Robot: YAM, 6 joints.
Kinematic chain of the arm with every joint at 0, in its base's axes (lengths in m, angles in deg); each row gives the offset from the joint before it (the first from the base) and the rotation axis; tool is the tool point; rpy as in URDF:
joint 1: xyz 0 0 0.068 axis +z
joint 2: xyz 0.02 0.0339 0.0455 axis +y
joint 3: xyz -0.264 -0.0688 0 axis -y
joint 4: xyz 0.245 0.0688 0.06 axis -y
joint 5: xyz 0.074 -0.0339 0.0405 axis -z
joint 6: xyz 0.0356 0 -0.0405 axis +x
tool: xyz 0 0 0 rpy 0 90 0
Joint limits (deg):
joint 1: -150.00..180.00
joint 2: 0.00..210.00
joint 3: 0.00..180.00
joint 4: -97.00..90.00
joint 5: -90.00..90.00
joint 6: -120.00..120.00
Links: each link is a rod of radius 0.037 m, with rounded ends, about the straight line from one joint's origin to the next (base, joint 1, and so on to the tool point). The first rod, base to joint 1, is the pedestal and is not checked.
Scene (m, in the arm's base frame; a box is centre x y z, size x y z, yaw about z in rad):
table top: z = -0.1
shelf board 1: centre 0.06 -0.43 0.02 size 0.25 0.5 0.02 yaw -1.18
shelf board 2: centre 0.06 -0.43 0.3 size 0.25 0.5 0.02 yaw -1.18
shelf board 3: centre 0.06 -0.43 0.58 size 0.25 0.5 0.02 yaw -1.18
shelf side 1: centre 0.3 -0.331 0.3 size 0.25 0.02 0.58 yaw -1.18
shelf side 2: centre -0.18 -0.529 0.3 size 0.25 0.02 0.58 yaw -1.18
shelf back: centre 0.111 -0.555 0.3 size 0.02 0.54 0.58 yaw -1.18
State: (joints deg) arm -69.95 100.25 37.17 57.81 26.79 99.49
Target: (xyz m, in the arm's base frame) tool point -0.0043 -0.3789 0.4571
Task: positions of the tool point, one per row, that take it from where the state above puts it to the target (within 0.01 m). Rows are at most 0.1 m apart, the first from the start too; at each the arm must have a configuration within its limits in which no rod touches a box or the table.
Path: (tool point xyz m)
1: 0.0799 -0.2739 0.1818
2: 0.0599 -0.2254 0.1817
3: 0.0412 -0.1781 0.1723
4: 0.0250 -0.2196 0.2364
5: -0.0025 -0.2442 0.3077
6: -0.0350 -0.2483 0.3825
7: -0.0651 -0.2312 0.4571
8: -0.0429 -0.3057 0.4652
9: -0.0043 -0.3789 0.4571

